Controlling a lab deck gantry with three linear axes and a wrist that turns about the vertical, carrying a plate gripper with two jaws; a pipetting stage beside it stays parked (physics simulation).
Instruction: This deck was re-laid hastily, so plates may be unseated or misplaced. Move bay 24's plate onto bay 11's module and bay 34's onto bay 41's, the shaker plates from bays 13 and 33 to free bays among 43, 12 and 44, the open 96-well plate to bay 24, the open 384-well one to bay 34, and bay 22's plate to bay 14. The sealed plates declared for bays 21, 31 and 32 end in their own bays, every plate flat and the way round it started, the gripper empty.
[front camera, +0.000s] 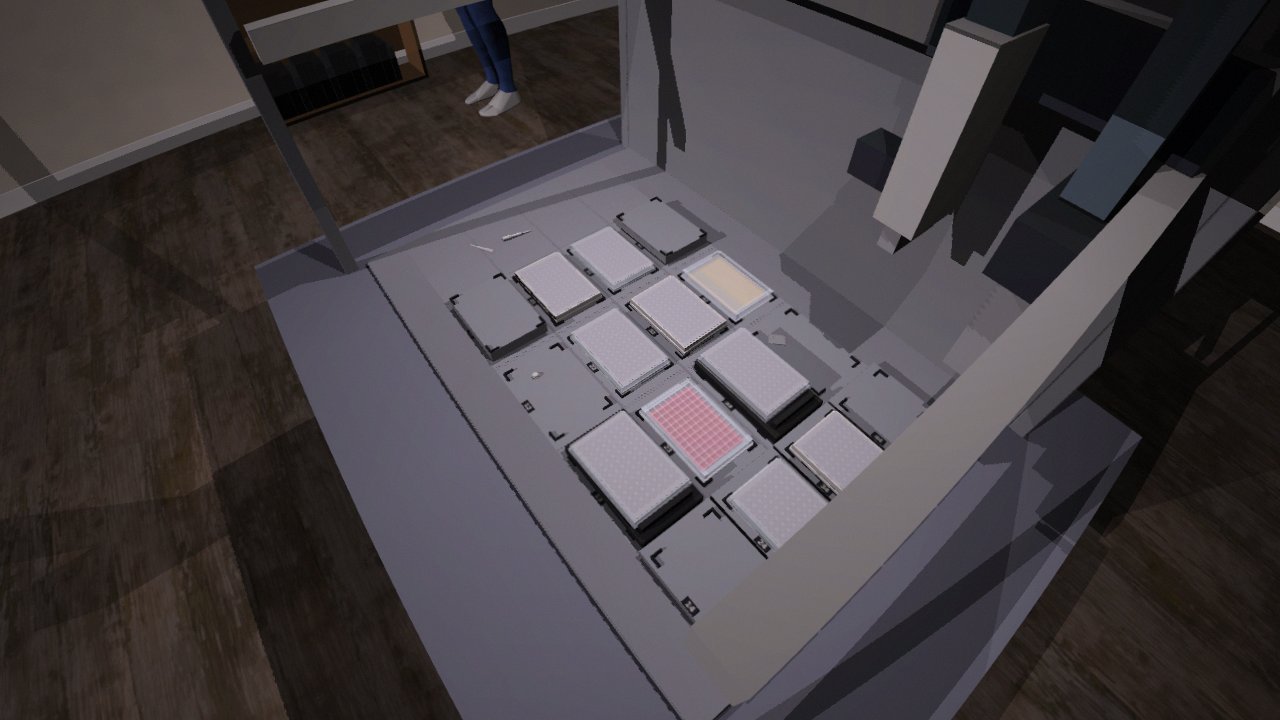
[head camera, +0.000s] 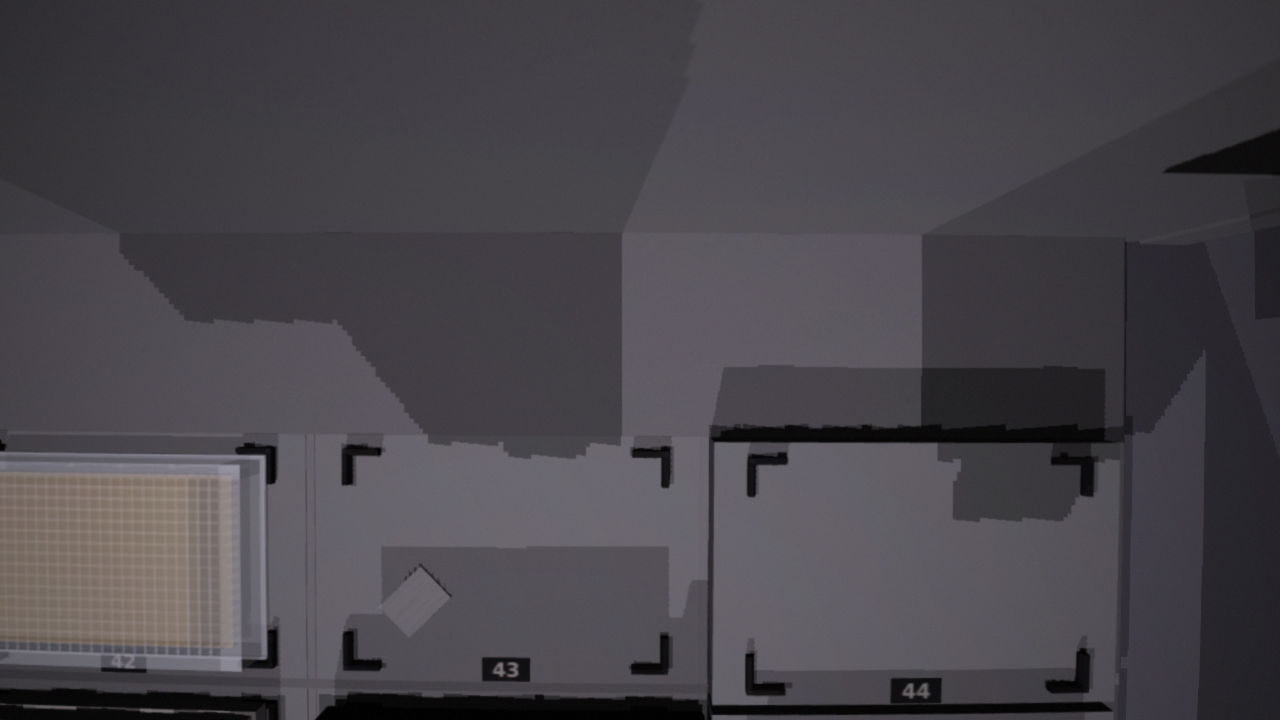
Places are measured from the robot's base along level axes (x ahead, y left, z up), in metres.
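Pixels of known places: gripper, between the fingertips: (front camera: 981, 346); robot's base, origin of its link: (front camera: 455, 308).
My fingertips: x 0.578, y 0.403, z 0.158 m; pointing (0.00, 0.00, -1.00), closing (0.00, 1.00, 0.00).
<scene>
For each thing: its top centre in the pictures, then the offset to it from my fingertips. "spot": a spot on its surface instead.
- bay 21, a spot on its surface: (front camera: 559, 284) spot: 0.507 m back, 0.252 m right, 0.144 m down
- bay 31, a spot on its surface: (front camera: 613, 256) spot: 0.507 m back, 0.147 m right, 0.144 m down
- bay 22, a spot on its surface: (front camera: 620, 348) spot: 0.344 m back, 0.255 m right, 0.144 m down
- bay 32, a spot on its surface: (front camera: 677, 310) spot: 0.349 m back, 0.145 m right, 0.142 m down
- bay 13, a spot on its surface: (front camera: 630, 467) spot: 0.180 m back, 0.363 m right, 0.122 m down
- bay 33, a spot on its surface: (front camera: 754, 372) spot: 0.187 m back, 0.150 m right, 0.122 m down
- pink open 96-well plate, centre of its top: (front camera: 696, 423) 0.186 m back, 0.253 m right, 0.144 m down
- tan open 384-well plate, centre of its top: (head camera: 90, 565) (front camera: 727, 280) 0.350 m back, 0.039 m right, 0.144 m down
- bay 24, a spot on its surface: (front camera: 775, 501) spot: 0.046 m back, 0.257 m right, 0.129 m down
- bay 34, a spot on its surface: (front camera: 836, 449) spot: 0.045 m back, 0.149 m right, 0.129 m down
- small pale chip, centre of its top: (head camera: 414, 602) (front camera: 776, 339) 0.224 m back, 0.056 m right, 0.157 m down
- small piece, centre of its top: (front camera: 535, 374) 0.387 m back, 0.371 m right, 0.154 m down
Bays 11 (front camera: 497, 311) and 41 (front camera: 660, 226) hold bare modules. Lidded plates sit at bay 21 (front camera: 559, 284), bay 31 (front camera: 613, 256), bay 22 (front camera: 620, 348) and bay 32 (front camera: 677, 310). Shaker plates sit at bay 13 (front camera: 630, 467) and bay 33 (front camera: 754, 372). The pink open 96-well plate (front camera: 697, 428) is at bay 23, the tan open 384-well plate (front camera: 726, 281) (head camera: 107, 559) at bay 42. Plates at bay 24 (front camera: 775, 501) and bay 34 (front camera: 836, 449) are partly hidden by the frame. Exact seating cannot be told. The gripper's jaws cannot be made out.
Bays 12 (front camera: 572, 398), 14 (front camera: 707, 564), 43 (head camera: 537, 501) and 44 (front camera: 881, 402) (head camera: 895, 573) hold no plate. A small pale chip (front camera: 776, 339) (head camera: 415, 600) lies in bay 43, another small piece (front camera: 537, 375) in bay 12. A white column (front camera: 939, 134) hangs over the back right.
</scene>
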